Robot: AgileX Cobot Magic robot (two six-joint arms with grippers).
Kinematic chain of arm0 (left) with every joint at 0, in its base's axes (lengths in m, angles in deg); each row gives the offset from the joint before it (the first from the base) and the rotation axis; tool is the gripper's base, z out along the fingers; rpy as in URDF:
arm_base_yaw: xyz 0 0 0.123 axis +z
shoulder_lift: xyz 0 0 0 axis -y
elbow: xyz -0.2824 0 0.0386 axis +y
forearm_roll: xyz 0.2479 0 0.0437 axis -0.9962 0 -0.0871
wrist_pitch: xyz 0 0 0 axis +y
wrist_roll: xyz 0.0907 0 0.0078 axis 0.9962 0 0.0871
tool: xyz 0 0 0 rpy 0 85 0
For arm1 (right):
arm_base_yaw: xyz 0 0 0.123 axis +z
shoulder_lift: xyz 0 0 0 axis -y
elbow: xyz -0.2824 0 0.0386 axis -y
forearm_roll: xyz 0.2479 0 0.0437 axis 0.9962 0 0.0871
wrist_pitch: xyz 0 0 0 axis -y
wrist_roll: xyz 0.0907 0 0.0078 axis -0.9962 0 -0.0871
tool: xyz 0 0 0 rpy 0 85 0
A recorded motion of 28 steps. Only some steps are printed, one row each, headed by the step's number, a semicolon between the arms.
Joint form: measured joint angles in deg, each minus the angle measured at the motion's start. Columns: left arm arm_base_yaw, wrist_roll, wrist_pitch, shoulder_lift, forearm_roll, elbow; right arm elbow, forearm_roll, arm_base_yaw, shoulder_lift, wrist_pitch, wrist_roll.
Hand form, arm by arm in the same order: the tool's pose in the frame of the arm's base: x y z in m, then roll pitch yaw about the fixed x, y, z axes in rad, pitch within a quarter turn. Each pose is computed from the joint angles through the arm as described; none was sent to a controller.
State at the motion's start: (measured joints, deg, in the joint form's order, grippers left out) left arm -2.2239 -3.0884 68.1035 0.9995 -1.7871 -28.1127; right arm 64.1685 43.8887 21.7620 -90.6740 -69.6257 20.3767
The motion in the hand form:
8: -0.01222 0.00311 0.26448 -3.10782 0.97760 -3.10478; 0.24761 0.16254 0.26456 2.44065 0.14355 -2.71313
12: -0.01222 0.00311 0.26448 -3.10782 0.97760 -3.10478; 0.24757 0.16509 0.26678 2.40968 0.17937 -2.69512
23: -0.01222 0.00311 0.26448 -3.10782 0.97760 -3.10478; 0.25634 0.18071 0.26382 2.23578 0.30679 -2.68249
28: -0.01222 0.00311 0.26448 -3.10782 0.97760 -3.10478; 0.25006 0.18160 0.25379 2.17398 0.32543 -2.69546
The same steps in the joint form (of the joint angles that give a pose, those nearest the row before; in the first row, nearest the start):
8: 0.00 0.00 0.00 0.00 0.00 0.00; 0.00 0.00 0.00 0.00 0.09 1.85
12: 0.00 0.00 0.00 0.00 0.00 0.00; 0.00 2.27 0.00 0.00 0.12 4.76
23: 0.00 0.00 0.00 0.00 0.00 0.00; -0.13 14.98 0.00 -3.08 0.61 17.50
28: 0.00 0.00 0.00 0.00 0.00 0.00; -3.72 19.74 0.00 -3.08 1.10 22.60

